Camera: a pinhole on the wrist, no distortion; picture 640 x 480 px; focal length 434.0 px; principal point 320.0 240.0 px. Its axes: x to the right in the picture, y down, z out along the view. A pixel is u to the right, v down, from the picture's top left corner.
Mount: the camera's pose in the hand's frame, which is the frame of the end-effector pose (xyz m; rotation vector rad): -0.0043 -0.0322 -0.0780 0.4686 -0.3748 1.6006
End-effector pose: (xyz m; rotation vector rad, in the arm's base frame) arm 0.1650 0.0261 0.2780 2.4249 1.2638 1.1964
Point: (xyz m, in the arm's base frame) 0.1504 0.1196 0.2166
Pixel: 345 170
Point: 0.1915 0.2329 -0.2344
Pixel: 303 374
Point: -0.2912 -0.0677 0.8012
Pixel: behind the camera
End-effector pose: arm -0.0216 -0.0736 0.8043 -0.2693 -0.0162 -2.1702
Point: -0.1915 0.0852 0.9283
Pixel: 181 289
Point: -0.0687 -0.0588 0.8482
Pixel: 482 156
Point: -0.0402 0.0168 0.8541
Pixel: 441 428
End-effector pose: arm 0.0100 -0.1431 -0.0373 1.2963 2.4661 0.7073
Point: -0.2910 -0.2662 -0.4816
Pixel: 83 217
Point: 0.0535 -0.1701 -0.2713
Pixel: 449 329
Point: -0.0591 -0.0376 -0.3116
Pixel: 392 95
